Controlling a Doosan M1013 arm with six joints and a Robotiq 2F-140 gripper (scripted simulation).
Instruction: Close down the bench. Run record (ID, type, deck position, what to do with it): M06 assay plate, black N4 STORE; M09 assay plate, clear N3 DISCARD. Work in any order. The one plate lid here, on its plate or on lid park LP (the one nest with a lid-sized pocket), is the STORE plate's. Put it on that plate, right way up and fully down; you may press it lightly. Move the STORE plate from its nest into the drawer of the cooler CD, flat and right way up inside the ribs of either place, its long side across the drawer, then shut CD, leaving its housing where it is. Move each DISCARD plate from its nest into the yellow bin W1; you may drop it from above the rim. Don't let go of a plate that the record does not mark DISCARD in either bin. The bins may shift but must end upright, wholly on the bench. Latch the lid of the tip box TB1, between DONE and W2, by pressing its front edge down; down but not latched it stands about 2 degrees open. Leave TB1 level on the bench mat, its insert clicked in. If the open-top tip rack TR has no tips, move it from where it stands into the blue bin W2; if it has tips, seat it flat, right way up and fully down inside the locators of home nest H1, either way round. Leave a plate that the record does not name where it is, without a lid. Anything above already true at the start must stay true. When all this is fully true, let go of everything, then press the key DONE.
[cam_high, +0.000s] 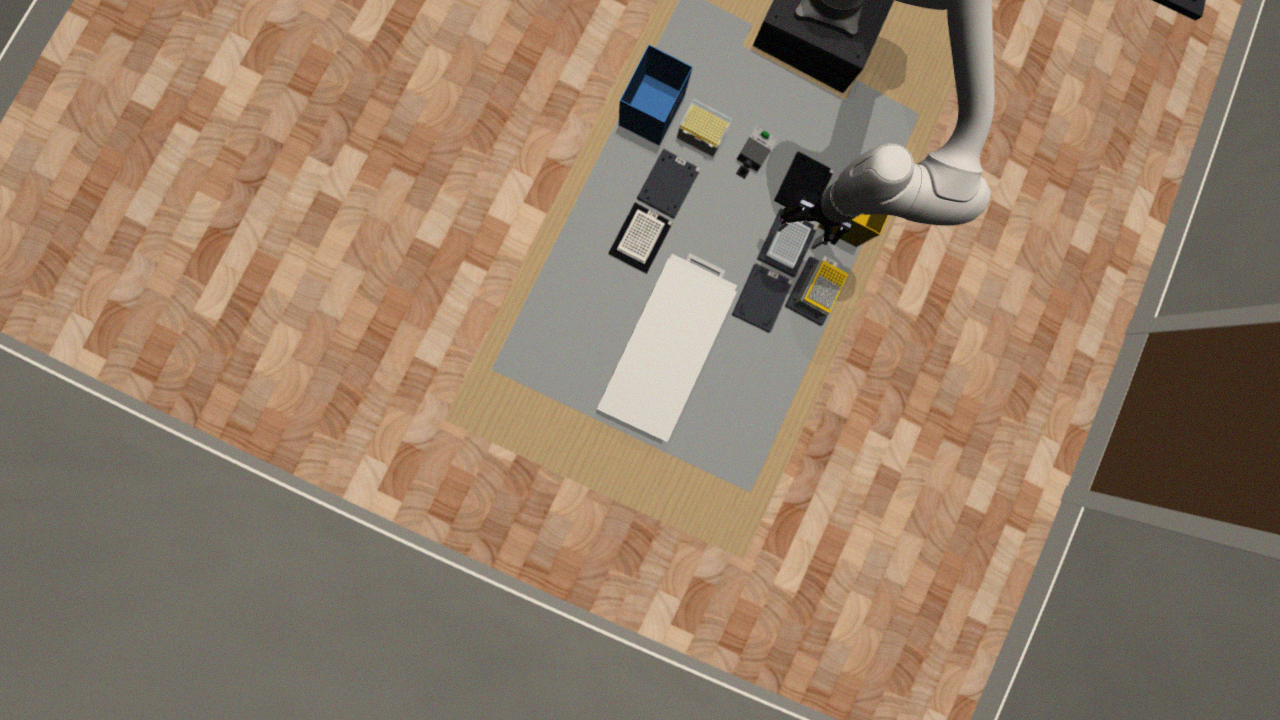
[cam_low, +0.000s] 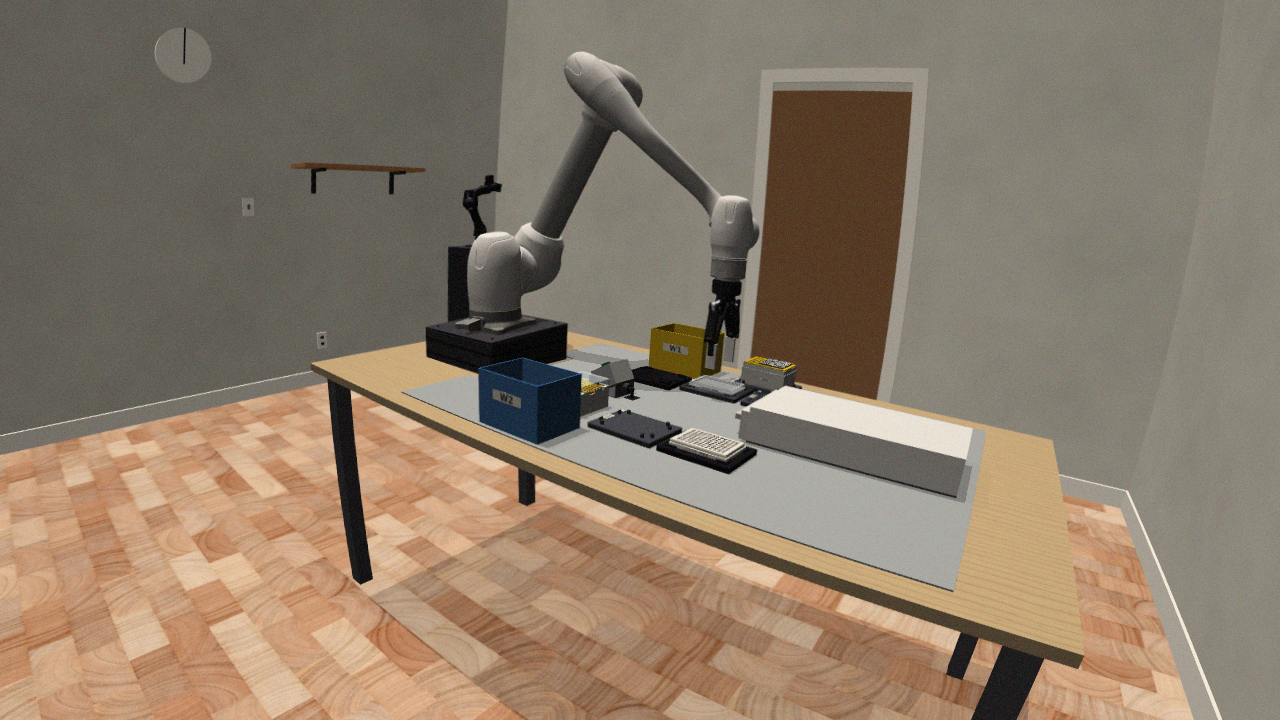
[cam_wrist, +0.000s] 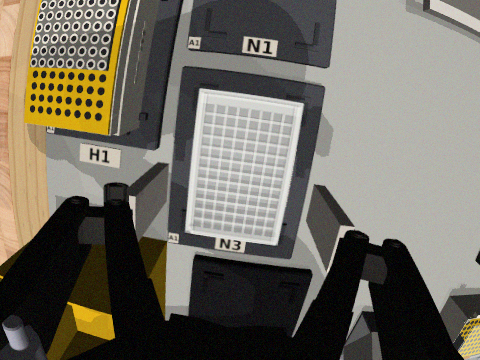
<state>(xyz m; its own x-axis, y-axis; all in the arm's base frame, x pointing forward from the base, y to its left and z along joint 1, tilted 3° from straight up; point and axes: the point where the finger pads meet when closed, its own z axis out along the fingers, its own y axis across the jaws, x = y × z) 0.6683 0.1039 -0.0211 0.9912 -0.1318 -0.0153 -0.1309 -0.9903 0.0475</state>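
The nest N3 lies 9 cm below my hand. Round my hand: black lid park (18 cm behind, 9 cm below); then yellow tip rack (10 cm ahead, 12 cm to the left, 4 cm below); then nest N1 (18 cm ahead, 2 cm to the right, 9 cm below).
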